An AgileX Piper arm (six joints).
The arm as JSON. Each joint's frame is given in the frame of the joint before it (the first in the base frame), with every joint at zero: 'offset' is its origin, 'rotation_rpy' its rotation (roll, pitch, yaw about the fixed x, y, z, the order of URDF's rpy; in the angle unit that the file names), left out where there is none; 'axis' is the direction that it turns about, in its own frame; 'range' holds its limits. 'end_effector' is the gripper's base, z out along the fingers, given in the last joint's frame.
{
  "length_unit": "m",
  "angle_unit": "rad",
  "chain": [
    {
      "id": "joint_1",
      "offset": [
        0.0,
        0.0,
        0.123
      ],
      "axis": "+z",
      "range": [
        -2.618,
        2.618
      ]
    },
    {
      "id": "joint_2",
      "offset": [
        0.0,
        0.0,
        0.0
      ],
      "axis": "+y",
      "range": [
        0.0,
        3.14
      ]
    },
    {
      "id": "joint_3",
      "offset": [
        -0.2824,
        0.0,
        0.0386
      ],
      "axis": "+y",
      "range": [
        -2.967,
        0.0
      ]
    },
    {
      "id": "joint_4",
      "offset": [
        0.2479,
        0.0,
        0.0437
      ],
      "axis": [
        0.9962,
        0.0,
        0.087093
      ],
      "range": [
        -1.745,
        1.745
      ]
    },
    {
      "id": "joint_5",
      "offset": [
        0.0,
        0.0,
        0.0
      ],
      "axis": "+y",
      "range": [
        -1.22,
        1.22
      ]
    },
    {
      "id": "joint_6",
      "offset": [
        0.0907,
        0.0,
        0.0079
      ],
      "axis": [
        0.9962,
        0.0,
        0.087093
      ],
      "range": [
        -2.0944,
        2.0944
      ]
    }
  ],
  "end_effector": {
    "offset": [
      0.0,
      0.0,
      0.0
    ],
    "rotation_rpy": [
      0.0,
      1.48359,
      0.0
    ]
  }
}
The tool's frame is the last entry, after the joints.
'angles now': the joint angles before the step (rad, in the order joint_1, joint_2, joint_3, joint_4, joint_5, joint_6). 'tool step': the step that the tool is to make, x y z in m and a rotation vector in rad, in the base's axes. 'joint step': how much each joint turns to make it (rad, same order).
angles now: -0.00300 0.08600 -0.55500 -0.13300 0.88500 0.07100
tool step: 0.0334 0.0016 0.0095 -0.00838 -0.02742 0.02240
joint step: 0.00008 0.14418 0.00784 0.00288 -0.18101 0.00012
